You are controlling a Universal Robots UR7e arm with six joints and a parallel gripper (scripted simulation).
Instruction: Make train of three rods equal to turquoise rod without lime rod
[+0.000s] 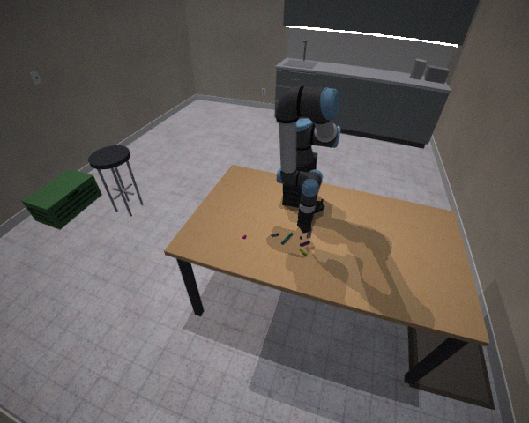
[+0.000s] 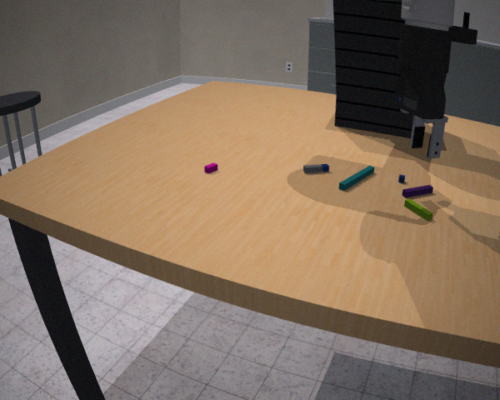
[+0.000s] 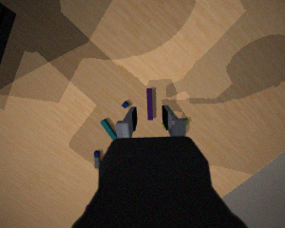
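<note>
Right now my hand is 80 mm above the purple rod. The rest, counted from my hand: turquoise rod: 100 mm to the right, 80 mm below, 20 mm behind; then grey rod: 170 mm to the right, 80 mm below, 40 mm behind; then lime rod: 80 mm below, 70 mm ahead, 10 mm to the right.
</note>
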